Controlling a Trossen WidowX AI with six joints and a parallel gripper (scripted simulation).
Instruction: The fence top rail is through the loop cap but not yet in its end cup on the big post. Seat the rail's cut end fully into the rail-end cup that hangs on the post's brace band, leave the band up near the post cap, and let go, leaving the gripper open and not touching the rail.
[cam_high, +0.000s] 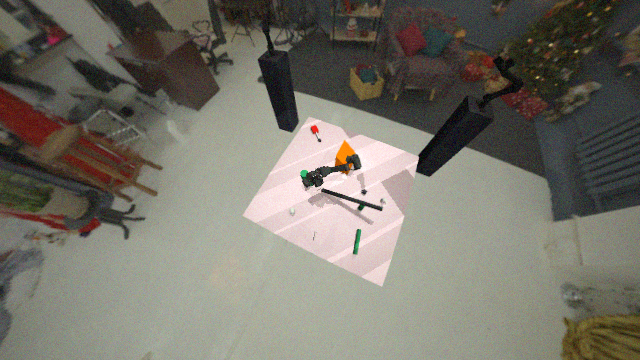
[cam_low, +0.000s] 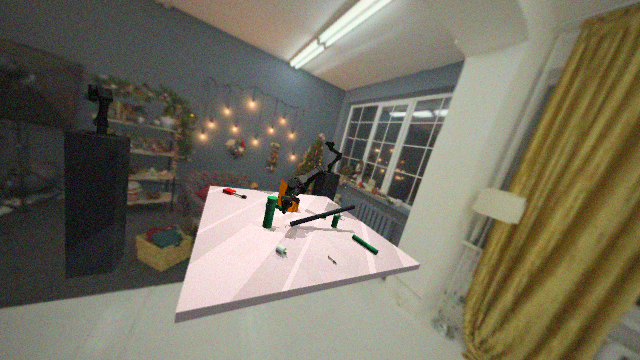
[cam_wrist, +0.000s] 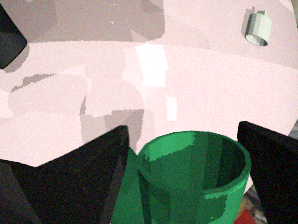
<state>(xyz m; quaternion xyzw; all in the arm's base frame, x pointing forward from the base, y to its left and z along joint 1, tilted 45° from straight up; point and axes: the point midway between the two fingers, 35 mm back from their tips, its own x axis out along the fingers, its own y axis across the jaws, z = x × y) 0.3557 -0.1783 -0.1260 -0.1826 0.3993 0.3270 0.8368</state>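
The green cup is 30 mm behind my gripper tip, 10 mm to the right of it and 30 mm above it. From my gripper tip the other things lie so: white piece (240 mm ahead, 60 mm to the right, 100 mm below); then green loop cap (20 mm behind, 470 mm to the left, 20 mm below); then screw (340 mm ahead, 190 mm to the left, 110 mm below).
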